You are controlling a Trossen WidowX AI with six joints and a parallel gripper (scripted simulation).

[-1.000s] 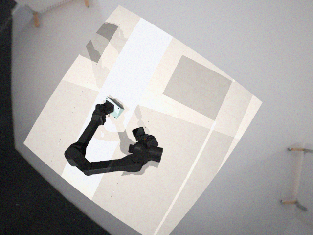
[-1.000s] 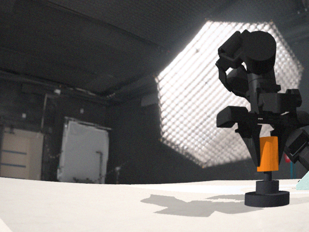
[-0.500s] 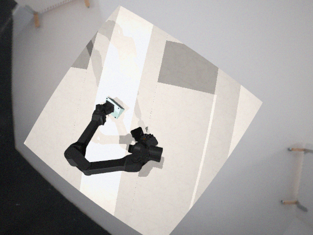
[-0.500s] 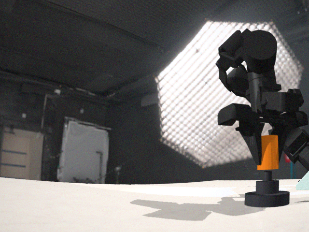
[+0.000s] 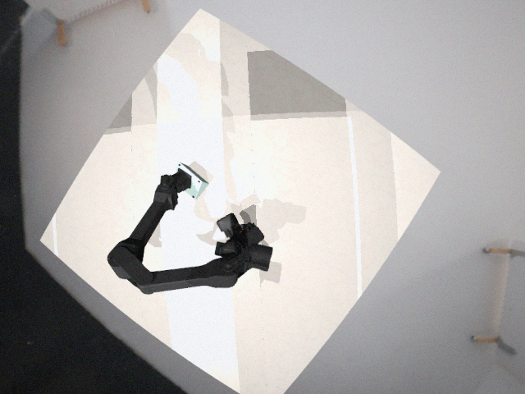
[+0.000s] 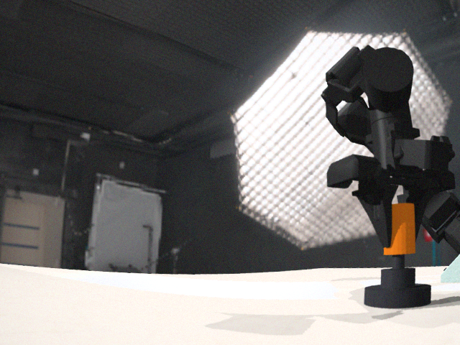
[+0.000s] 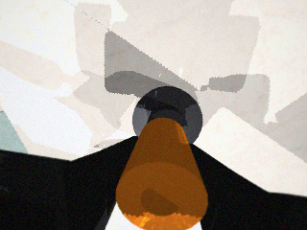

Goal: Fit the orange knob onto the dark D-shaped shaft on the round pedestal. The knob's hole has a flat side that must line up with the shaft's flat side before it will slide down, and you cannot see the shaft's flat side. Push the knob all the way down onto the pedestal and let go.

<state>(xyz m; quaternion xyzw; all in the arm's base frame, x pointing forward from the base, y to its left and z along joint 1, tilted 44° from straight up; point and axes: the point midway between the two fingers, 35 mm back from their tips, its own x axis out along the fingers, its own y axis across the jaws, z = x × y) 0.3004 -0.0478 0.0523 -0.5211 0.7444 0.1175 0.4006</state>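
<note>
Now: gripper tip 2 cm below the orange knob. The rest, counted from my gripper tip: round pedestal (4 cm below).
</note>
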